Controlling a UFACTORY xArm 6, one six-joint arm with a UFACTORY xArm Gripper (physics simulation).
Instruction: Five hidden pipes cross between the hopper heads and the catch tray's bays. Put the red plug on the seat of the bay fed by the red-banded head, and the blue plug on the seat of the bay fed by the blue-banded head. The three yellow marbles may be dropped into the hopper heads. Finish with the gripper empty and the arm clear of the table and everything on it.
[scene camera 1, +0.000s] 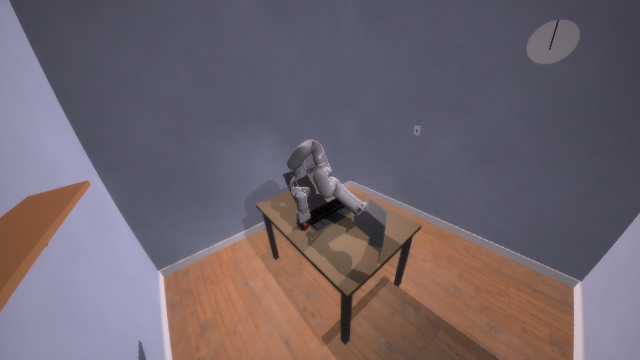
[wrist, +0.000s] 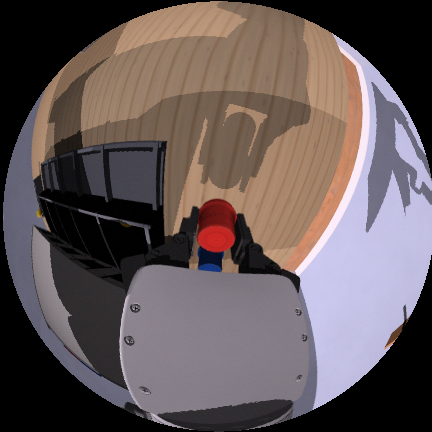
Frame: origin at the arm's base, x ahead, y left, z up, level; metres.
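Seen in the pictures: gripper, fingertip midpoint: (scene camera 1: 305, 227) (wrist: 214, 221); arm's base, origin of the base link: (scene camera 1: 360, 209).
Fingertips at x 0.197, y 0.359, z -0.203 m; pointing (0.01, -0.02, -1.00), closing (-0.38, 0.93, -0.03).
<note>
Offsets run from my fingertips to a thing's middle. Level surfaces: height alone.
The red plug {0.007 m back, 0.003 m right, 0.016 m up} (scene camera 1: 305, 226) (wrist: 216, 227) is upright between the two black fingers of my gripper (scene camera 1: 304, 224) (wrist: 214, 221), which is shut on it. I cannot tell whether its base touches the table. The blue plug {0.063 m ahead, 0.032 m left, 0.008 m down} (wrist: 210, 261) stands close behind the red one in the wrist view, partly hidden by the gripper body. The black catch tray (scene camera 1: 330, 219) (wrist: 161, 175) with its divided bays lies to the left in the wrist view. One yellow marble {0.063 m ahead, 0.093 m right, 0.008 m down} (wrist: 125, 224) shows partly at the tray, and another {0.271 m ahead, 0.463 m right, 0.015 m up} (wrist: 39, 213) at its far left. The banded heads are too small or hidden to tell apart.
A large dark sloping panel {0.246 m ahead, 0.176 m right, 0.134 m up} (scene camera 1: 314, 198) (wrist: 95, 305) rises behind the tray. A thin grey upright panel (scene camera 1: 378, 219) stands near the arm's base. The wooden table {0.027 m down} (scene camera 1: 325, 250) (wrist: 200, 65) bears all of this, and its edge (wrist: 320, 225) is right of the gripper.
</note>
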